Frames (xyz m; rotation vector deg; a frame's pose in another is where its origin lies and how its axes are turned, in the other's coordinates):
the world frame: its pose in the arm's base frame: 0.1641 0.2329 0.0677 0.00 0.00 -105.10
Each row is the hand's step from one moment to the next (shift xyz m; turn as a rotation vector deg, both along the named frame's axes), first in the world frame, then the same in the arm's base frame.
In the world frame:
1: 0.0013 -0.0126 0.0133 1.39 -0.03 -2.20
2: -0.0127 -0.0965 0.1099 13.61 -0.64 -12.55
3: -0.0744 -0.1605 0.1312 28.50 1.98 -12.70
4: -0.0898 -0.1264 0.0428 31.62 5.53 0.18
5: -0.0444 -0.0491 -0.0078 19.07 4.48 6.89
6: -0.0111 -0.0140 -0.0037 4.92 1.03 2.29
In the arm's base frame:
1: -0.0125 0.0020 0.0133 -0.39 -1.33 -2.20
2: -0.0899 0.0374 0.1099 -4.16 -12.97 -12.55
3: -0.1356 0.1136 0.1312 -5.51 -28.03 -12.70
4: -0.0986 0.1196 0.0428 -2.90 -31.97 0.18
5: -0.0358 0.0557 -0.0078 -0.64 -19.58 6.89
6: -0.0106 0.0144 -0.0037 -0.29 -5.02 2.29

